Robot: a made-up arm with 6 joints. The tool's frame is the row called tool.
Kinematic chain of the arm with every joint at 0, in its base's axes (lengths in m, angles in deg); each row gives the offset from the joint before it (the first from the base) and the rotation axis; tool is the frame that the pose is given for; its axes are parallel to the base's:
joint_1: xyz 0 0 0.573 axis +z
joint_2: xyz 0 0 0 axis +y
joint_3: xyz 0 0 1.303 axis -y
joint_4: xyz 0 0 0 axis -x
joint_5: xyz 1.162 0 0 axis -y
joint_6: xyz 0 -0.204 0 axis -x
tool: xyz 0 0 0
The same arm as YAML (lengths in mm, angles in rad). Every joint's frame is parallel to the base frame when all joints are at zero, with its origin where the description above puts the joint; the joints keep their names.
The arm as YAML. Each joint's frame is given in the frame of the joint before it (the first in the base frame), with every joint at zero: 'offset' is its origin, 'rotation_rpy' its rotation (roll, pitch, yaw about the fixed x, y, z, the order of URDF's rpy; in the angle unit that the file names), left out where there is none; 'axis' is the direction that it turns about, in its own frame. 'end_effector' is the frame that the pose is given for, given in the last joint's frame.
length_unit: mm
angle_unit: rad
chain:
  - id: joint_1
    offset: [0.0, 0.0, 573.0]
    axis: [0.0, 0.0, 1.0]
  - id: joint_2
    offset: [0.0, 0.0, 0.0]
    axis: [0.0, 1.0, 0.0]
  - id: joint_3
    offset: [0.0, 0.0, 1303.0]
    axis: [0.0, -1.0, 0.0]
  - id: joint_4
    offset: [0.0, 0.0, 0.0]
    axis: [-1.0, 0.0, 0.0]
  - id: joint_5
    offset: [1162.0, 0.0, 0.0]
    axis: [0.0, -1.0, 0.0]
  - id: joint_6
    offset: [0.0, -204.0, 0.0]
    axis: [-1.0, 0.0, 0.0]
end_effector:
  offset: [0.0, 0.0, 0.0]

